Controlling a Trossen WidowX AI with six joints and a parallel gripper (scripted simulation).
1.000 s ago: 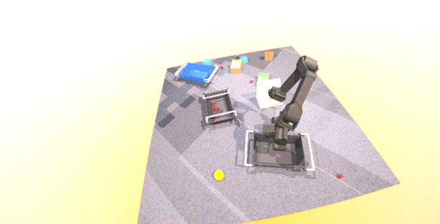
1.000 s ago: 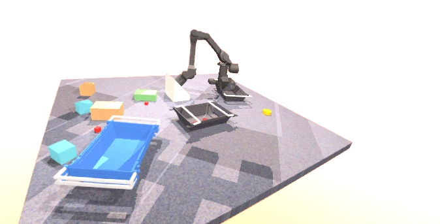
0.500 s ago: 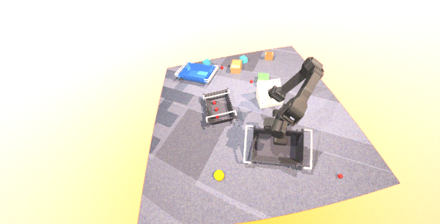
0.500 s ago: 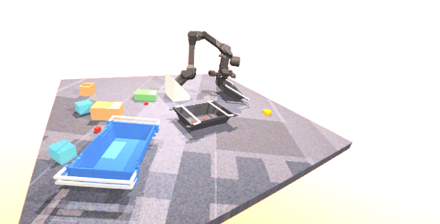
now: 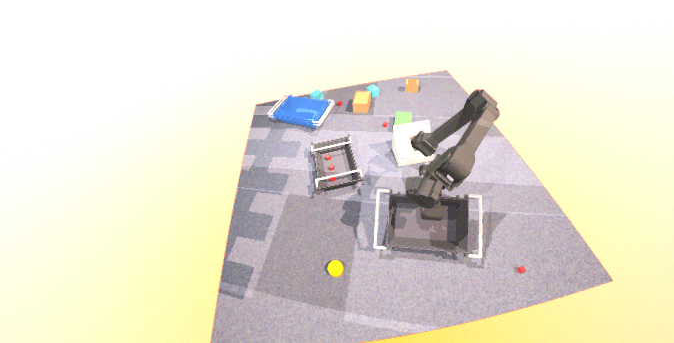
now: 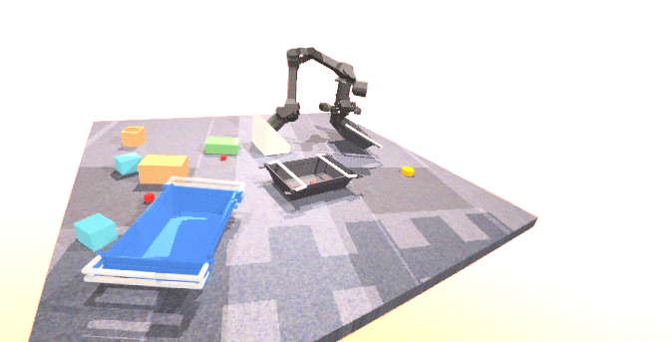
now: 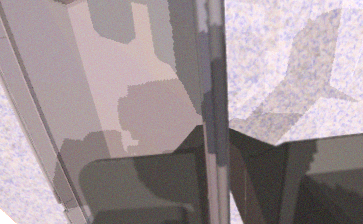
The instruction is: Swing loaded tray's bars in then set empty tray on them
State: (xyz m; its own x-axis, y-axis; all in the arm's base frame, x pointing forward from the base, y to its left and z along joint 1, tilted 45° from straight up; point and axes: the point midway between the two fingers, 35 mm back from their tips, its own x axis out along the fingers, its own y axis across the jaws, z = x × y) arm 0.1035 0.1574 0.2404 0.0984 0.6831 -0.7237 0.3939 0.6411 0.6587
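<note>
Right now my gripper tip is 30 mm short of the dark tray and 70 mm to the right of it. Also, from my gripper tip: green block: 130 mm behind, 480 mm to the right, 80 mm below; yellow disc: 360 mm ahead, 100 mm to the left, 90 mm below.
</note>
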